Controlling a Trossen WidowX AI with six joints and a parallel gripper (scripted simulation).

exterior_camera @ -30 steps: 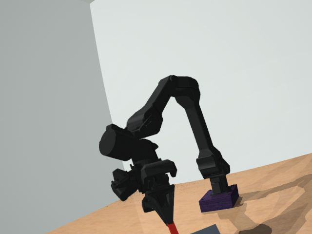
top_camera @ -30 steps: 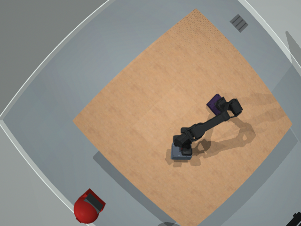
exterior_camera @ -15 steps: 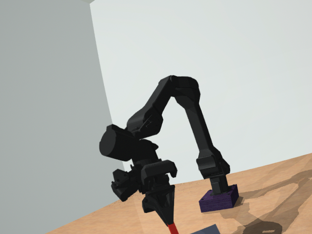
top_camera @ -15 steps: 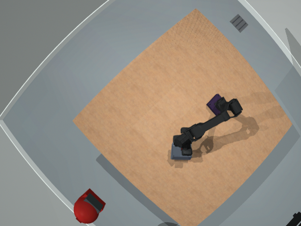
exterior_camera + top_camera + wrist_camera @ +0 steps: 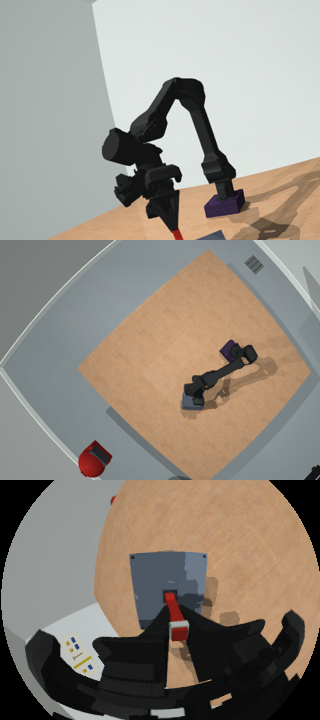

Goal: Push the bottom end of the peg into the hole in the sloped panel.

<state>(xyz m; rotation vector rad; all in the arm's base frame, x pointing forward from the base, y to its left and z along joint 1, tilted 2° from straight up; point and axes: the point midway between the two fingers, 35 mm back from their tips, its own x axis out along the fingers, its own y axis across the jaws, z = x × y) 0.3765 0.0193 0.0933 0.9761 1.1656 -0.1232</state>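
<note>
The red peg lies 10 mm to the right of my gripper tip, 10 mm behind it and 10 mm above it. Also, from my gripper tip: panel: 60 mm below, 30 mm to the left, 30 mm ahead.
</note>
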